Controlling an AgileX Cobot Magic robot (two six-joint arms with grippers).
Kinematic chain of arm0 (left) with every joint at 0, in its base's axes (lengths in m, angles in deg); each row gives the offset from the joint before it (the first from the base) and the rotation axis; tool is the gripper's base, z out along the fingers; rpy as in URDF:
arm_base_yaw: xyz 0 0 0.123 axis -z
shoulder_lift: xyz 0 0 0 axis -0.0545 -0.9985 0
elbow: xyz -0.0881 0.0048 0.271 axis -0.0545 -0.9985 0
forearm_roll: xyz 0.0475 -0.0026 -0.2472 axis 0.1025 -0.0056 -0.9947
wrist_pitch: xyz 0 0 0 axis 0.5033 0.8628 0.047
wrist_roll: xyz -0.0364 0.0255 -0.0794 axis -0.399 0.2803 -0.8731
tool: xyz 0 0 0 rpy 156.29 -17.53 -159.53
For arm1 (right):
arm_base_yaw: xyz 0 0 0.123 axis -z
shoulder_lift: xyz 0 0 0 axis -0.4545 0.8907 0
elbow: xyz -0.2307 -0.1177 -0.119 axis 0.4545 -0.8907 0
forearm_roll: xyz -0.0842 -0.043 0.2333 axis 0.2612 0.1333 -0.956
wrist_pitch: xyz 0 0 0 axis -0.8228 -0.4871 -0.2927
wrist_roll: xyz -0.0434 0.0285 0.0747 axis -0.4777 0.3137 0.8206
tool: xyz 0 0 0 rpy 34.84 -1 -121.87
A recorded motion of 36 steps. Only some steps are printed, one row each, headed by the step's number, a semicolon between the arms.
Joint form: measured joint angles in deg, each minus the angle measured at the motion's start. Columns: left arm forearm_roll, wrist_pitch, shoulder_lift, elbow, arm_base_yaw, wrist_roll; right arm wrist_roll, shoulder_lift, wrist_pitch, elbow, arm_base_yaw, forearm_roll.
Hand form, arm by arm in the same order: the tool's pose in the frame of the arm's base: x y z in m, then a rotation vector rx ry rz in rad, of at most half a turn. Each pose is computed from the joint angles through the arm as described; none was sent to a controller.
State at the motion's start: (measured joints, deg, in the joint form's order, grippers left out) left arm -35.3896 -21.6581 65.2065 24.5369 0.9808 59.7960; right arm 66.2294 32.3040 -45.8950 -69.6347 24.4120 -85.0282
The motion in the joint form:
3: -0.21 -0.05 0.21 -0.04 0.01 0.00; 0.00 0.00 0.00 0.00 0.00 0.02
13: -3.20 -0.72 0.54 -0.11 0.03 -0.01; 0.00 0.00 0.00 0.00 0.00 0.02
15: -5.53 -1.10 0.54 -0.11 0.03 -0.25; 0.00 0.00 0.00 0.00 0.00 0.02
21: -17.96 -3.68 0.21 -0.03 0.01 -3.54; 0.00 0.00 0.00 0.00 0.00 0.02
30: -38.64 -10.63 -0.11 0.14 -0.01 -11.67; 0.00 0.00 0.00 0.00 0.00 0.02
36: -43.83 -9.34 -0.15 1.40 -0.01 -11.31; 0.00 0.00 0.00 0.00 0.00 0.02
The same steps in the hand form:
3: 0.0541 -0.0069 0.1921 0.1626 1.6793 -0.0108; 0.0546 0.0018 0.1877 0.0772 1.7615 0.1190
13: 0.0538 -0.0077 0.1932 0.1254 1.6648 -0.0572; 0.0546 0.0018 0.1877 0.0772 1.7615 0.1190
15: 0.0538 -0.0083 0.1939 0.0934 1.6592 -0.0964; 0.0546 0.0018 0.1877 0.0772 1.7615 0.1190
21: 0.0542 -0.0103 0.1991 -0.1127 1.6158 -0.3250; 0.0546 0.0018 0.1877 0.0772 1.7615 0.1190
30: 0.0548 -0.0064 0.2104 -0.5165 1.4479 -0.7055; 0.0546 0.0018 0.1877 0.0772 1.7615 0.1190
36: 0.0535 -0.0081 0.2168 -0.5612 1.4315 -0.7887; 0.0546 0.0018 0.1877 0.0772 1.7615 0.1190

